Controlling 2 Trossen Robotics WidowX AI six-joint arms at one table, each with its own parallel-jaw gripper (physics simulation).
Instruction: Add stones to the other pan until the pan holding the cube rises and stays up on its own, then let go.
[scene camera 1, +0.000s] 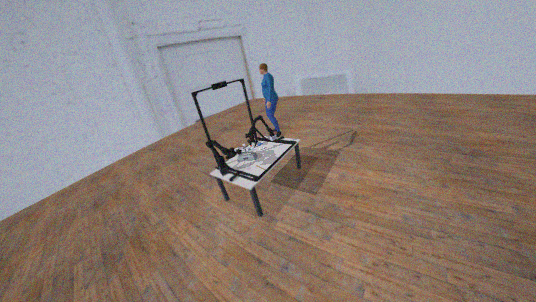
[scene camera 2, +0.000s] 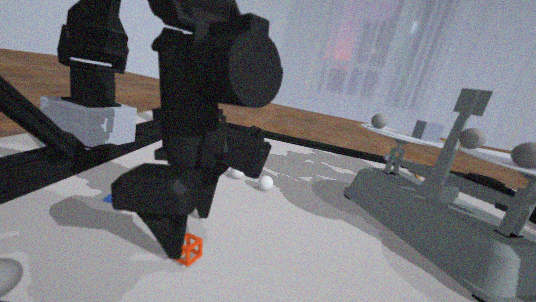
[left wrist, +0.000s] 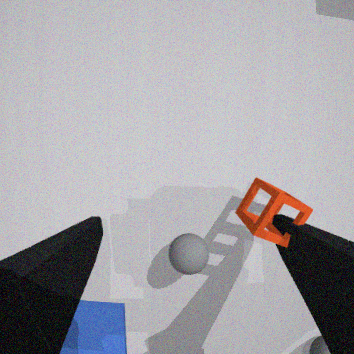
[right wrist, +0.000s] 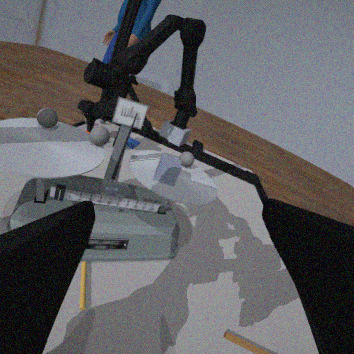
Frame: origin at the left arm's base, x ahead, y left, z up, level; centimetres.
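Seen in the pictures: left gripper, between the fingertips: (scene camera 2: 191, 235) (left wrist: 188, 224); right gripper, between the fingertips: (right wrist: 179, 208); left arm's base, origin of its link: (scene camera 1: 272, 135) (scene camera 2: 92, 102) (right wrist: 178, 125); right arm's base, origin of its link: (scene camera 1: 222, 167).
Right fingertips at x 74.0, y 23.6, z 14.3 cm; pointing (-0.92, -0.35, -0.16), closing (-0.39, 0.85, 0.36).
Pixels of each thing's top centre, then the offset from my right fingertips to it.
- grey balance scale, centre of its top: (right wrist: 134, 102) (scene camera 2: 480, 90) (scene camera 1: 243, 144) dx -14.3, dy -12.3, dz +0.3 cm
- pale cube, centre of its top: (right wrist: 171, 160) (scene camera 2: 430, 122) dx -17.4, dy -5.8, dz -5.7 cm
- loose stone, centre of its top: (left wrist: 190, 265) dx -43.6, dy -36.7, dz -21.1 cm
- orange open-frame cube, centre of its top: (left wrist: 285, 220) (scene camera 2: 189, 238) dx -40.4, dy -39.6, dz -20.2 cm
- here, centre of its top: (scene camera 2: 267, 176) dx -41.0, dy -16.3, dz -20.3 cm
- blue pad, centre of its top: (left wrist: 79, 349) (right wrist: 129, 141) dx -53.0, dy -32.2, dz -22.6 cm
A grey balance scale (scene camera 2: 420, 200) (right wrist: 135, 225) has two pans. One pan (scene camera 2: 400, 136) (right wrist: 200, 192) holds the pale cube (scene camera 2: 431, 130) (right wrist: 167, 169) and a stone (scene camera 2: 379, 120) (right wrist: 187, 159); it looks lower in the right wrist view. The other pan (right wrist: 45, 161) holds two stones, one (scene camera 2: 472, 138) (right wrist: 99, 135) near the post. My left gripper (scene camera 2: 190, 235) (left wrist: 188, 224) is open above the table; a loose stone (left wrist: 189, 253) shows between its fingers, not gripped. An orange open-frame cube (scene camera 2: 192, 249) (left wrist: 272, 212) is at one fingertip. My right gripper (right wrist: 179, 208) is open and empty, facing the scale.
Two pale stones, one here (scene camera 2: 265, 183), lie beyond the left gripper. Another stone (scene camera 2: 9, 277) is at the lower left. A blue pad (left wrist: 105, 325) (right wrist: 132, 143) lies by the left gripper. Yellow sticks (right wrist: 83, 285) (right wrist: 245, 342) lie near the scale. A person (scene camera 1: 270, 87) stands behind the table.
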